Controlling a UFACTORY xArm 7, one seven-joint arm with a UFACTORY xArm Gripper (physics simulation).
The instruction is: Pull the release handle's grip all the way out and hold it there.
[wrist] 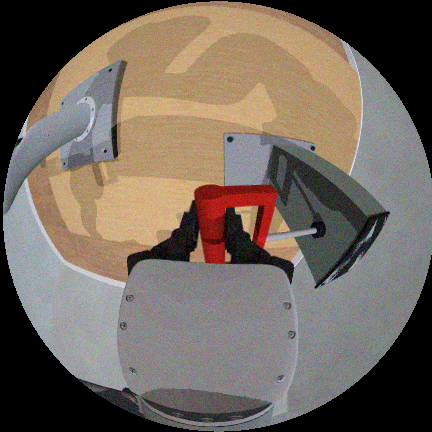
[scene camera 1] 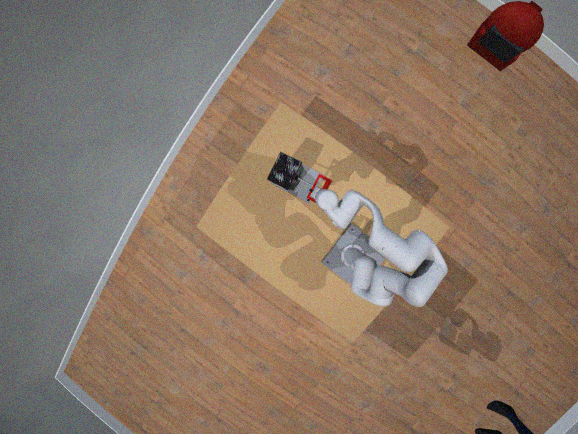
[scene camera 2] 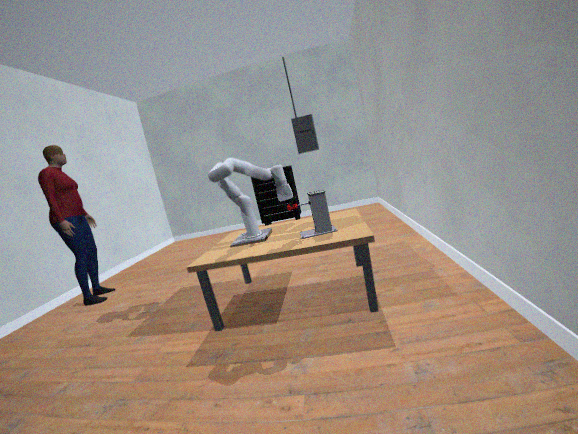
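Observation:
The release handle's red grip [scene camera 1: 324,181] [scene camera 2: 292,206] [wrist: 210,215] is a rectangular frame with a thick round bar. A thin light rod [wrist: 292,234] [scene camera 2: 304,204] joins the frame to the side of an upright grey post [scene camera 2: 320,212] [wrist: 320,200]. A stretch of the rod shows between the frame and the post. My gripper [wrist: 212,211] is shut on the thick bar of the red grip, with one black finger on each side. In the scene camera 1 view the arm's wrist covers part of the grip and hides the fingers.
The post's base plate [wrist: 245,155] [scene camera 2: 310,233] and the arm's base plate [scene camera 1: 337,259] [scene camera 2: 240,241] [wrist: 111,100] are on the wooden table [scene camera 1: 295,117] [scene camera 2: 225,261]. A black rack [scene camera 2: 264,197] stands behind the table. A grey box [scene camera 2: 305,134] hangs above. A person [scene camera 2: 62,190] stands at the left.

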